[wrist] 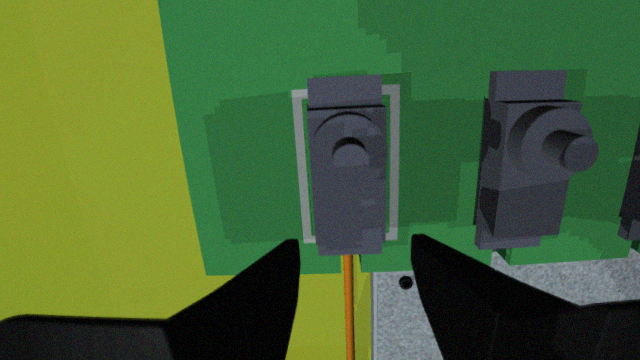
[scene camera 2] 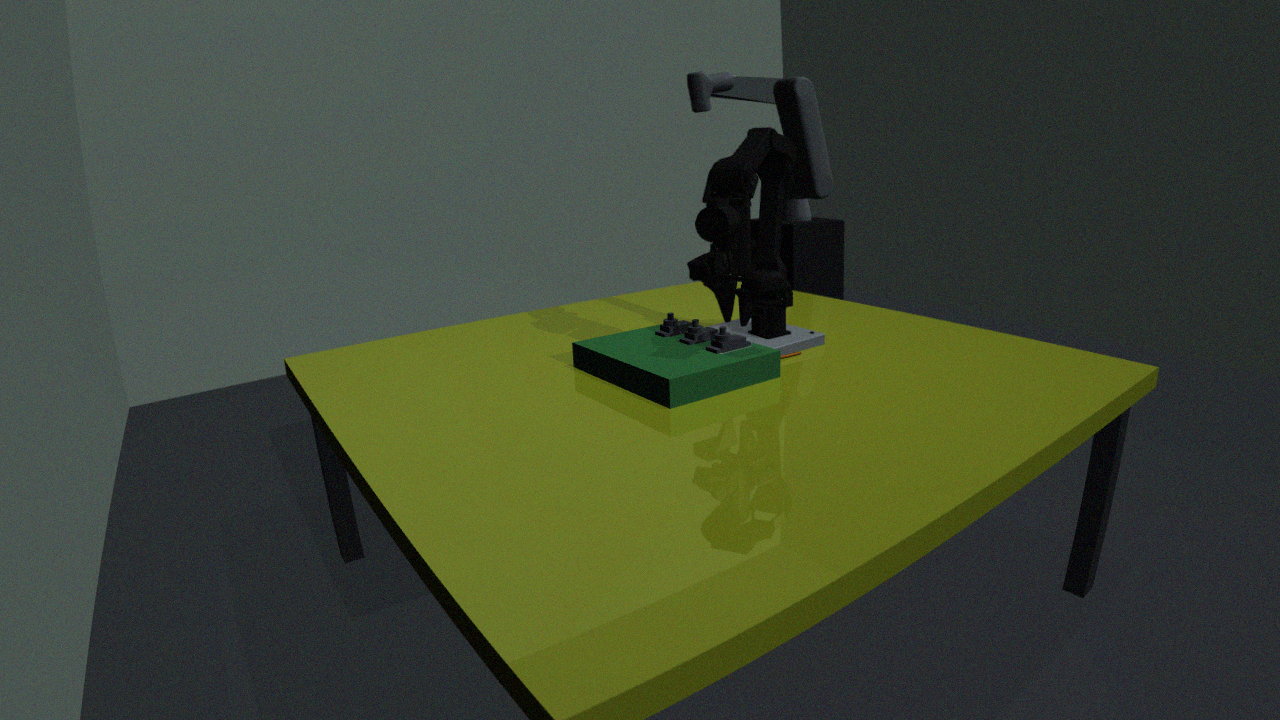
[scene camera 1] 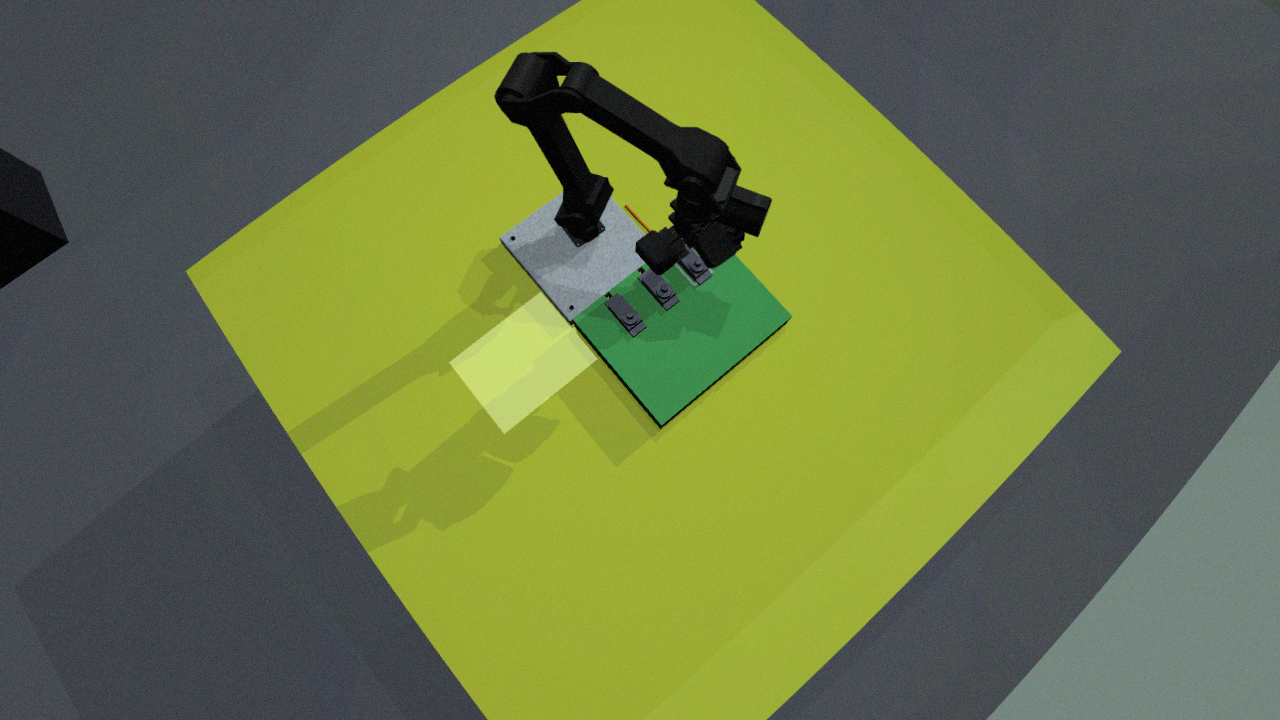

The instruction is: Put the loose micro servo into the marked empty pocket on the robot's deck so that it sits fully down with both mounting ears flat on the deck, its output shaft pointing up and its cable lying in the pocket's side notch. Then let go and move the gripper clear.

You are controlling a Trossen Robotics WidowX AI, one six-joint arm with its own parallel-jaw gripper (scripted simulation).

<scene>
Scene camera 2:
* my gripper: 735,324
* micro servo: 723,342
</scene>
